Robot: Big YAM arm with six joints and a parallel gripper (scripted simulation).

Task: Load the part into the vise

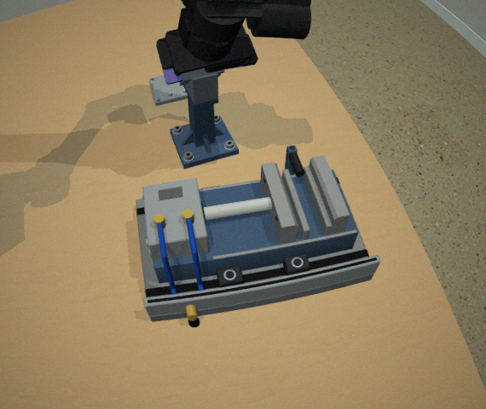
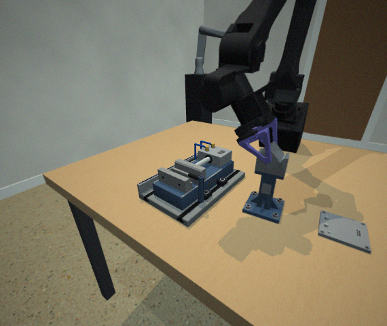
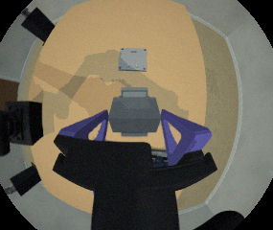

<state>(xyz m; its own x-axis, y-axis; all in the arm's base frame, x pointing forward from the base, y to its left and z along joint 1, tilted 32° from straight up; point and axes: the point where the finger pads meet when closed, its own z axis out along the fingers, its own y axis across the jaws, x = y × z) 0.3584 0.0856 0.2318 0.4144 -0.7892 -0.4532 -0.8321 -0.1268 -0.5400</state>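
The grey part is 1 cm below my hand. Round my hand: cylinder rod 1 cm ahead, 20 cm to the right, 8 cm below; then v-block stand 1 cm to the left, 10 cm below; then black work stop 10 cm ahead, 15 cm to the right, 7 cm below.
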